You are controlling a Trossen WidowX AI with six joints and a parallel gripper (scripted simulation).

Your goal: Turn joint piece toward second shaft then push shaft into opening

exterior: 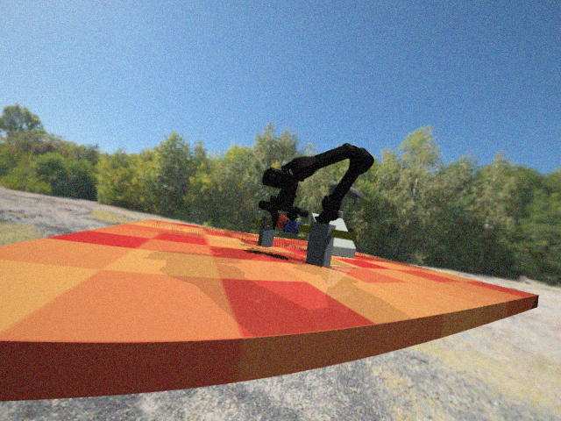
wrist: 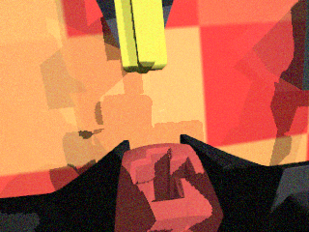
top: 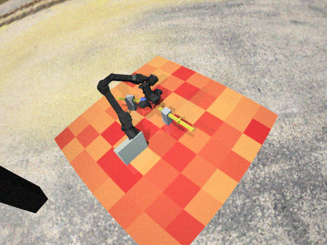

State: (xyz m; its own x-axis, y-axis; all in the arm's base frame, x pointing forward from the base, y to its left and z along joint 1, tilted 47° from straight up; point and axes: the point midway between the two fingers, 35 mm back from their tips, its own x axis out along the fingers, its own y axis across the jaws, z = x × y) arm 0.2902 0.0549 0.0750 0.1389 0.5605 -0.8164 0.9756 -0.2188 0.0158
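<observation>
My gripper tip is now 30 mm below the red square joint piece and 20 mm to the right of it.
</observation>
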